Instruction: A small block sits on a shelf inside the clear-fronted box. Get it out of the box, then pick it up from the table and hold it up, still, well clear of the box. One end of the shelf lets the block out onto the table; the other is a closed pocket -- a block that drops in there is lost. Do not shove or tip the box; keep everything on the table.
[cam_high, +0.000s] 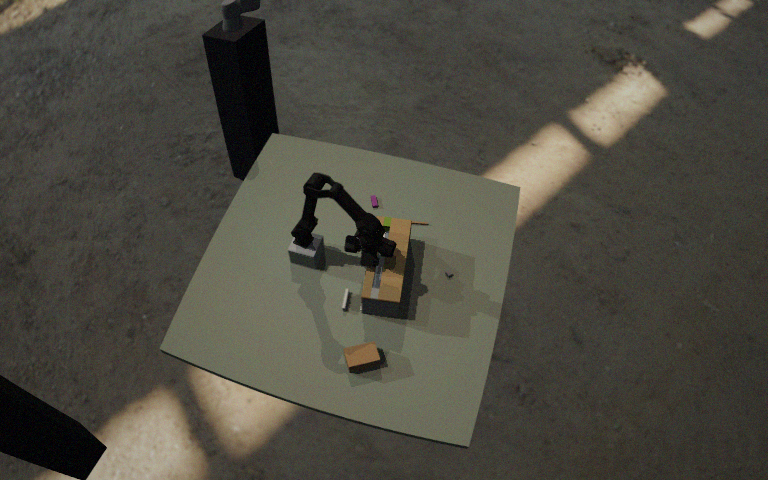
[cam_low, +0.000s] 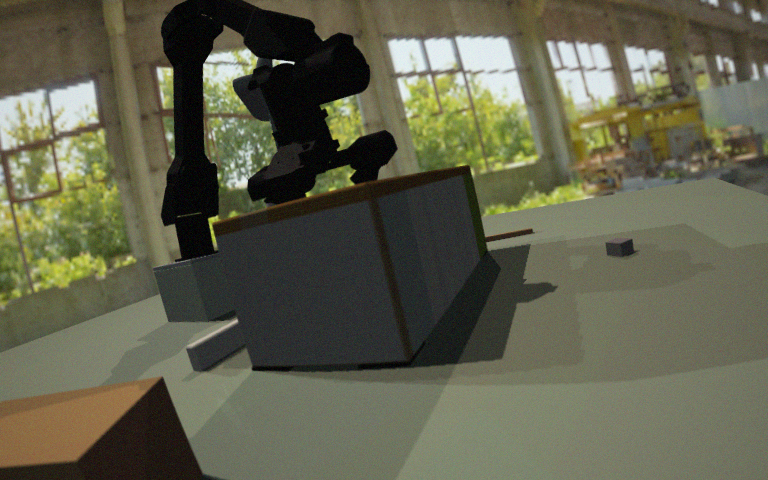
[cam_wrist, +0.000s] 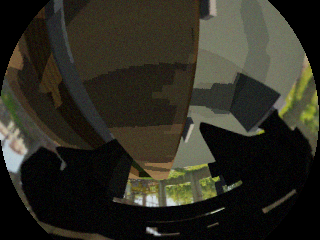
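The small green block lies 5 cm ahead of my gripper tip and 4 cm to the left of it. From my gripper tip the other things lie so: thin stick 26 cm to the left, 8 cm below, 4 cm ahead; long box 5 cm ahead, 3 cm to the right, 2 cm below; small grey cube 31 cm ahead, 10 cm to the left, 8 cm below.
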